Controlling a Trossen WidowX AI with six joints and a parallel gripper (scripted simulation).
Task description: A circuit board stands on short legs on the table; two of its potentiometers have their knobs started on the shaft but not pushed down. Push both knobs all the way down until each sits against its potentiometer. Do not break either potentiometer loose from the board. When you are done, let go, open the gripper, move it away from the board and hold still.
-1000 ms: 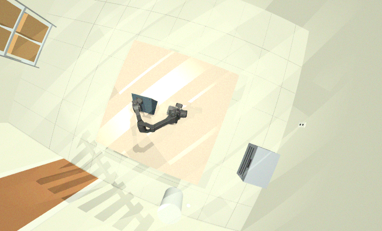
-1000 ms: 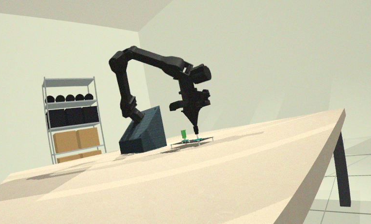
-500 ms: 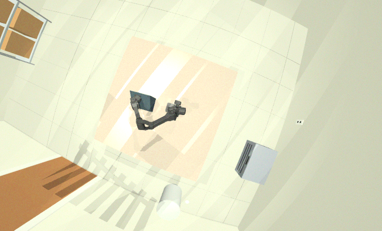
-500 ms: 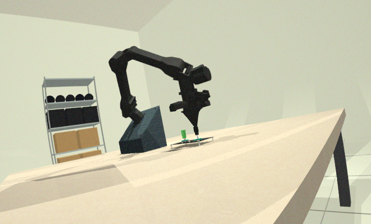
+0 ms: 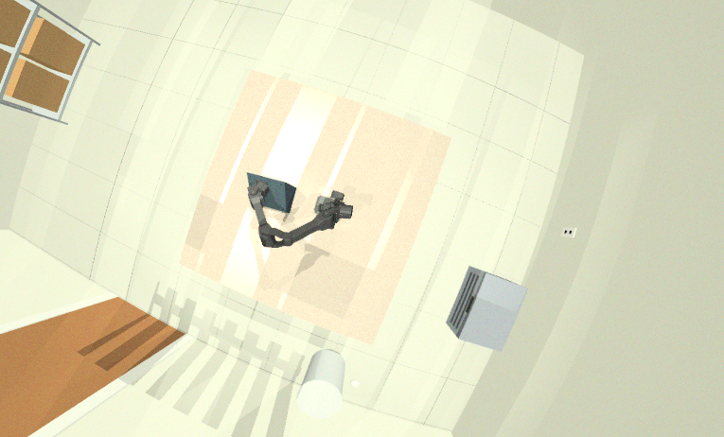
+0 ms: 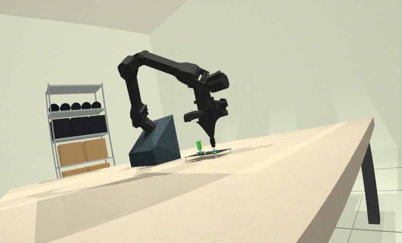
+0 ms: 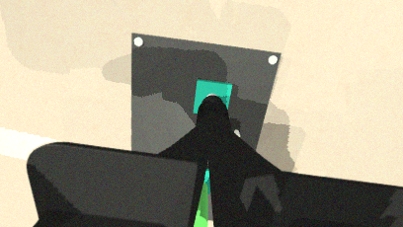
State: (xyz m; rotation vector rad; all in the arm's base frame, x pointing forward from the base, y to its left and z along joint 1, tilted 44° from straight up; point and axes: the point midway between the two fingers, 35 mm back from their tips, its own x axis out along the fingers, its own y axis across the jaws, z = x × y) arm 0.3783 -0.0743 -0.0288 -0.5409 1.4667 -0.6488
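The teal potentiometer lies 30 mm below my gripper tip. Also, from my gripper tip: green knob: 70 mm behind, 20 mm below.
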